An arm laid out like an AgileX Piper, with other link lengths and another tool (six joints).
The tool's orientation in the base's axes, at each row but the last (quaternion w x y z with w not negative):
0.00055, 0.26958, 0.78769, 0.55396
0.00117, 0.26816, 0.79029, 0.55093
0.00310, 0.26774, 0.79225, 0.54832
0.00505, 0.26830, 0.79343, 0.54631
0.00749, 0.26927, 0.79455, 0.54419
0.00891, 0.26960, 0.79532, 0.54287
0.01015, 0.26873, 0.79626, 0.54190
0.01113, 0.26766, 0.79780, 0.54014
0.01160, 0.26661, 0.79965, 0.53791
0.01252, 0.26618, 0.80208, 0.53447
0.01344, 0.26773, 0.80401, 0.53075
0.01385, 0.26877, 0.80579, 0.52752
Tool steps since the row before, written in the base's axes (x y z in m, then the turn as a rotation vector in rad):
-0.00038, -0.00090, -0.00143, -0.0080, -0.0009, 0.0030
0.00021, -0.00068, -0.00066, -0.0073, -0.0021, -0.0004
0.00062, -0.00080, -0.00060, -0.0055, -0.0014, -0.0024
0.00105, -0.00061, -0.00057, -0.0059, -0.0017, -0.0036
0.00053, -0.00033, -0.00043, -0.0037, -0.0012, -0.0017
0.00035, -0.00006, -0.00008, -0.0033, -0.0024, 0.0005
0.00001, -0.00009, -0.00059, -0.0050, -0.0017, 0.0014
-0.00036, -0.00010, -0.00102, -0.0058, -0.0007, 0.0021
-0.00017, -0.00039, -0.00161, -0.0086, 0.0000, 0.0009
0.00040, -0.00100, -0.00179, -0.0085, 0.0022, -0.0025
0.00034, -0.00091, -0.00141, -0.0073, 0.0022, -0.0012
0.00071, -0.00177, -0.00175, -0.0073, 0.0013, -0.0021
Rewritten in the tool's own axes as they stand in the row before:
-0.00048, -0.00163, -0.00035, 0.0073, -0.0010, -0.0043
-0.00066, -0.00066, -0.00027, 0.0052, -0.0040, -0.0038
-0.00105, -0.00047, -0.00027, 0.0034, -0.0048, -0.0019
-0.00132, -0.00021, 0.00002, 0.0033, -0.0061, -0.0018
-0.00072, -0.00024, 0.00005, 0.0022, -0.0033, -0.0015
-0.00035, 0.00006, 0.00009, 0.0019, -0.0016, -0.0033
-0.00021, -0.00053, 0.00017, 0.0039, -0.0013, -0.0036
-0.00001, -0.00106, 0.00023, 0.0052, -0.0008, -0.0033
-0.00046, -0.00157, 0.00029, 0.0076, -0.0028, -0.0030
-0.00126, -0.00167, 0.00004, 0.0076, -0.0050, 0.0004
-0.00107, -0.00134, -0.00005, 0.0069, -0.0034, 0.0002
-0.00186, -0.00173, -0.00050, 0.0063, -0.0045, -0.0002

